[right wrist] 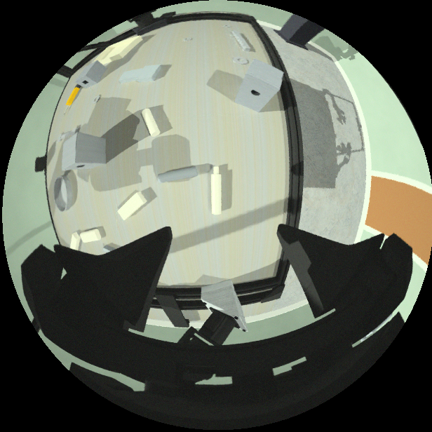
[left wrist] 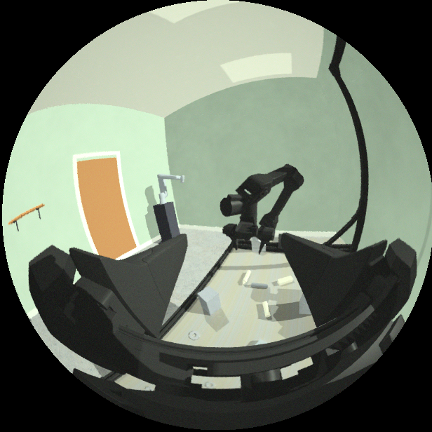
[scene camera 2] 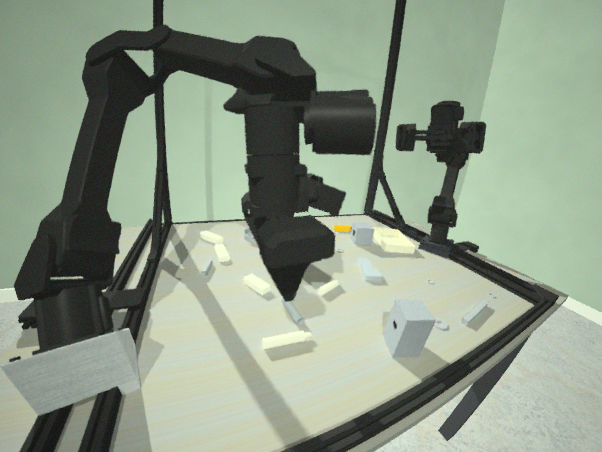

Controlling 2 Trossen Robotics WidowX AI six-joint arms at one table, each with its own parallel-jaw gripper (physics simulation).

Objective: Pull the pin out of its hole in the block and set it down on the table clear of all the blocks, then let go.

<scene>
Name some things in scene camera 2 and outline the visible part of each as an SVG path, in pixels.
My left gripper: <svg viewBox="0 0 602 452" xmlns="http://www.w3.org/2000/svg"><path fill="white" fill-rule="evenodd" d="M486 124L484 122L461 122L460 127L456 128L455 124L463 120L464 107L460 107L459 103L436 104L431 107L431 122L428 130L417 130L416 124L399 124L397 126L395 148L398 151L413 151L416 141L426 141L426 151L430 151L430 153L451 154L453 146L456 146L457 150L462 151L462 153L481 153L484 146Z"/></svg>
My right gripper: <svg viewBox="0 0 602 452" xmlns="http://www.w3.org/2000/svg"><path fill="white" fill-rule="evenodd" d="M247 155L245 173L248 174L249 192L246 192L241 198L242 212L259 246L259 254L284 301L292 301L295 299L308 265L312 262L332 258L335 251L335 234L326 225L311 215L294 217L295 213L308 212L309 206L338 217L346 192L323 184L322 177L311 173L307 174L306 165L300 164L300 154Z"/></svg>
A cream tray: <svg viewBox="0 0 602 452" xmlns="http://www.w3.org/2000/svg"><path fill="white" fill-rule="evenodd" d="M373 227L375 229L374 237L384 251L414 254L415 246L399 230Z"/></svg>
</scene>
